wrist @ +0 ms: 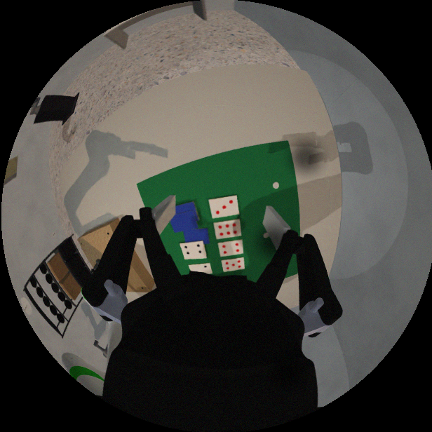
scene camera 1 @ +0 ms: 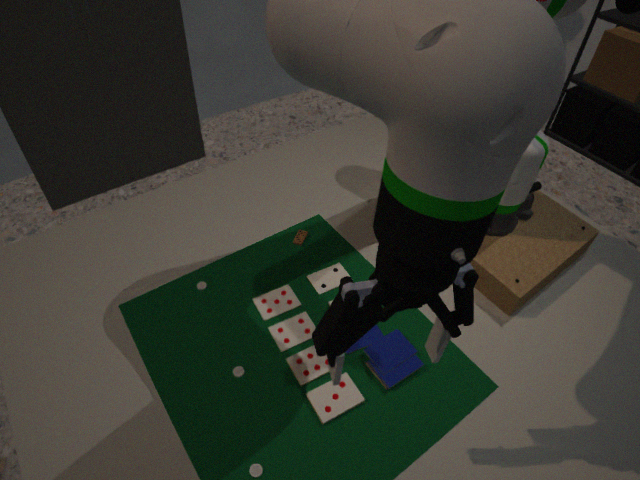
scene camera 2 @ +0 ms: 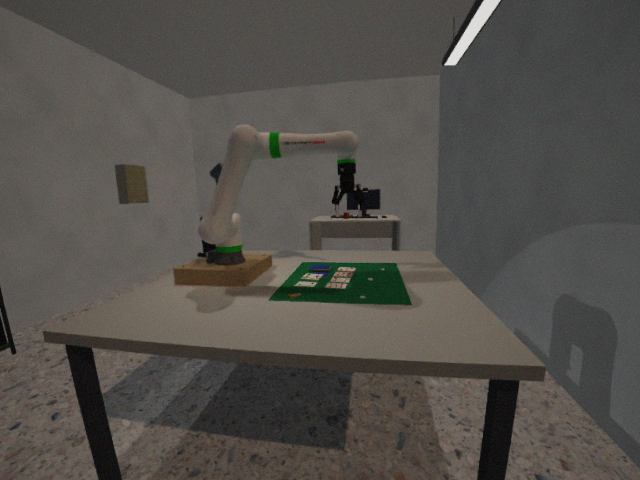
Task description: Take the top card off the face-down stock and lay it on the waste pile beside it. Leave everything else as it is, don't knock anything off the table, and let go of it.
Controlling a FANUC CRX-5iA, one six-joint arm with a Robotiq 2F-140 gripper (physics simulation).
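Frame: origin at the arm's base, x ahead, y left, z up, level; millimetres.
Seen in the pictures: gripper, fingertip midpoint: [scene camera 1: 383,364] [scene camera 2: 348,217]; arm's base at its link origin: [scene camera 2: 230,262].
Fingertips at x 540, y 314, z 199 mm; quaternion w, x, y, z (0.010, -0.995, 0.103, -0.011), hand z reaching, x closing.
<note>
Offsets run from my fingertips to a thing's top centre. Level surfaces: height alone.
The face-down stock [scene camera 1: 397,373] [scene camera 2: 320,268] [wrist: 186,207] is a blue-backed stack on the green mat. Its upper blue card {dy -118, dx -134, dz -253 mm} [scene camera 1: 391,348] [wrist: 184,221] sits askew, shifted toward another blue card {dy -186, dx -103, dz -268 mm} [scene camera 1: 364,338] [wrist: 198,235] that lies beside the stack. Next to that card is a face-up card with four black dots {dy -236, dx -123, dz -262 mm} [scene camera 2: 312,276] [wrist: 193,250], mostly hidden in scene camera 1. I cannot tell which cards form the waste pile. My gripper [scene camera 1: 387,356] [scene camera 2: 348,211] [wrist: 220,209] is wide open and empty, high above the mat near the stock and the red-dot cards.
Several red-dot cards, including the three {dy -83, dx +6, dz -262 mm} [scene camera 1: 335,396] [wrist: 224,206], form a row. A two-dot black card {dy -345, dx -114, dz -268 mm} [scene camera 1: 328,277] [scene camera 2: 306,284], a small brown piece {dy -491, dx -104, dz -263 mm} [scene camera 1: 300,237] [scene camera 2: 294,295] and pale discs {dy -207, dx +150, dz -267 mm} [scene camera 1: 238,371] [wrist: 276,185] lie on the mat {dz -271 mm} [scene camera 1: 206,335] [scene camera 2: 385,289]. The wooden base [scene camera 1: 542,253] [scene camera 2: 222,274] is nearby.
</note>
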